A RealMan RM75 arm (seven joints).
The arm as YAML. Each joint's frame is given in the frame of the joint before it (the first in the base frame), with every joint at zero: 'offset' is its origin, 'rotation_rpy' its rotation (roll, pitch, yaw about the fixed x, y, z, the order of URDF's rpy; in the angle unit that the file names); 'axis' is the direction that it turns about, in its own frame. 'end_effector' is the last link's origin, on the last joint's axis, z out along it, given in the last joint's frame.
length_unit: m
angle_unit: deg
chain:
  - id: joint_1
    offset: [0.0, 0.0, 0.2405]
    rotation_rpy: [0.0, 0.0, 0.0]
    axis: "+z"
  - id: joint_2
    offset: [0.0, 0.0, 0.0]
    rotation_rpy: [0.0, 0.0, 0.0]
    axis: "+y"
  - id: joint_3
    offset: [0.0, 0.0, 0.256]
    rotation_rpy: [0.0, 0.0, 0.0]
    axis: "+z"
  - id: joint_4
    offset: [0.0, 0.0, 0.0]
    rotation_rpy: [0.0, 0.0, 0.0]
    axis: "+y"
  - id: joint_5
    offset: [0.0, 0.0, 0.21]
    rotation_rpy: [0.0, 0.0, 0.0]
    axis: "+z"
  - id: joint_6
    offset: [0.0, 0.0, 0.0]
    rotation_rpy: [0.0, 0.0, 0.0]
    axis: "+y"
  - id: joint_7
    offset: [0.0, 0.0, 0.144]
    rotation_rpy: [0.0, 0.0, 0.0]
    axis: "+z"
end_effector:
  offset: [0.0, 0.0, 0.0]
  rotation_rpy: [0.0, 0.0, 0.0]
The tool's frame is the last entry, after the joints.
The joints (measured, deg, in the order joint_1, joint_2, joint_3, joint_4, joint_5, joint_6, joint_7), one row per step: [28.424 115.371 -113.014 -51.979 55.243 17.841 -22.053]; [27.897 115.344 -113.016 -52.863 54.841 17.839 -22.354]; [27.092 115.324 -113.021 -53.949 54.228 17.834 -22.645]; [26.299 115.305 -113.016 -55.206 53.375 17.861 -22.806]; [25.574 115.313 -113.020 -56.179 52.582 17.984 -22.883]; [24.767 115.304 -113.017 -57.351 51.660 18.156 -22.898]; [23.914 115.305 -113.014 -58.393 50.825 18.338 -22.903]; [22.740 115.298 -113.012 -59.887 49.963 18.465 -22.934]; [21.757 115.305 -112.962 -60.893 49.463 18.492 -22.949]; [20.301 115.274 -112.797 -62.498 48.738 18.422 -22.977]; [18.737 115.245 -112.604 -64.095 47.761 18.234 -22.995]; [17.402 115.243 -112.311 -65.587 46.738 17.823 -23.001]
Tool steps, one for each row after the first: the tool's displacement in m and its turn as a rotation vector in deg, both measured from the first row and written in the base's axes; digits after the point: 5 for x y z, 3 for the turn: [-0.00137 -0.00108 0.00074 0.100 -0.088 0.652]; [-0.00202 -0.00307 0.00166 0.239 -0.239 1.301]; [-0.00360 -0.00482 0.00279 0.416 -0.424 2.118]; [-0.00403 -0.00685 0.00345 0.463 -0.659 2.638]; [-0.00489 -0.00900 0.00442 0.540 -0.888 3.240]; [-0.00479 -0.01151 0.00525 0.592 -1.104 3.626]; [-0.00536 -0.01471 0.00667 0.809 -1.133 4.117]; [-0.00469 -0.01741 0.00788 1.056 -1.049 4.206]; [-0.00427 -0.02074 0.01065 1.660 -0.858 4.428]; [-0.00310 -0.02416 0.01393 2.417 -0.869 4.686]; [-0.00304 -0.02614 0.01786 3.453 -0.884 5.136]
